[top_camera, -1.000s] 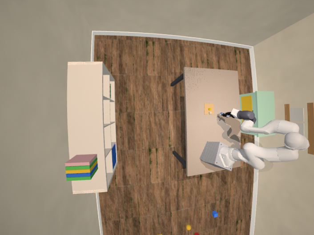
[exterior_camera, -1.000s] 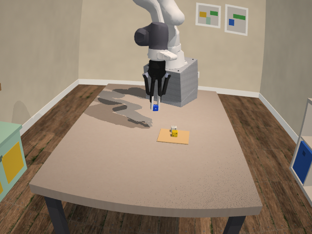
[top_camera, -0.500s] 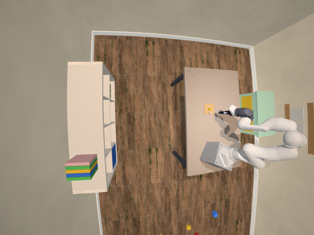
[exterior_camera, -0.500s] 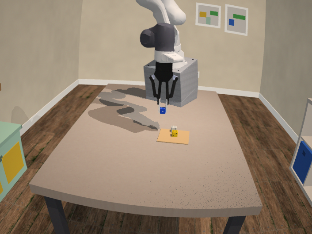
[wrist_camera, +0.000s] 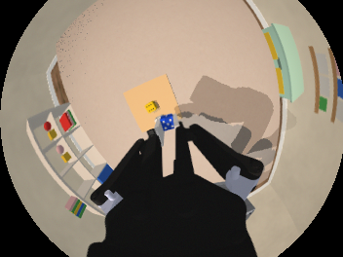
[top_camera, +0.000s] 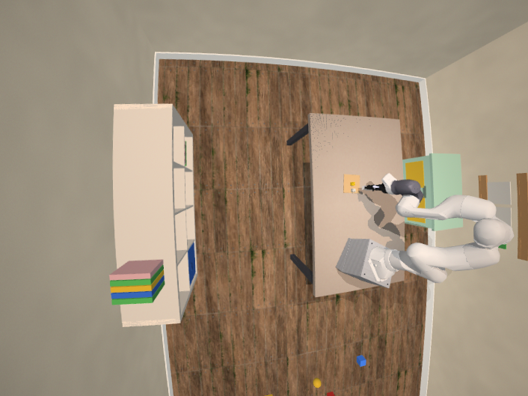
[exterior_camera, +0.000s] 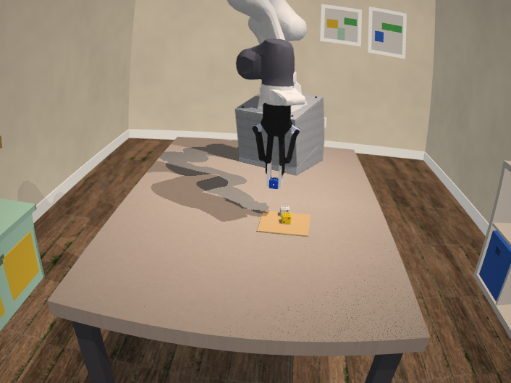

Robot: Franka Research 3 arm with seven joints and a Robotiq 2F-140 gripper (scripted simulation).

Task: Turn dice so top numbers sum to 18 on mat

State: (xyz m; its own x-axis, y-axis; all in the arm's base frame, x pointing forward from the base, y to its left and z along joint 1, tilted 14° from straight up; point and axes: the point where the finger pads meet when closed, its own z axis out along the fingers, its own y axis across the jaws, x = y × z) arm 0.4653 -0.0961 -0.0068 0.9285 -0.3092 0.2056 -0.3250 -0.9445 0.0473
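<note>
My gripper is now 120 mm above the yellow die, 40 mm short of it and 30 mm to the right of it. Round my hand: blue die: 20 mm below; white die: 120 mm below, 40 mm to the left, 10 mm behind; mat: 130 mm below, 40 mm ahead, 30 mm to the left.
</note>
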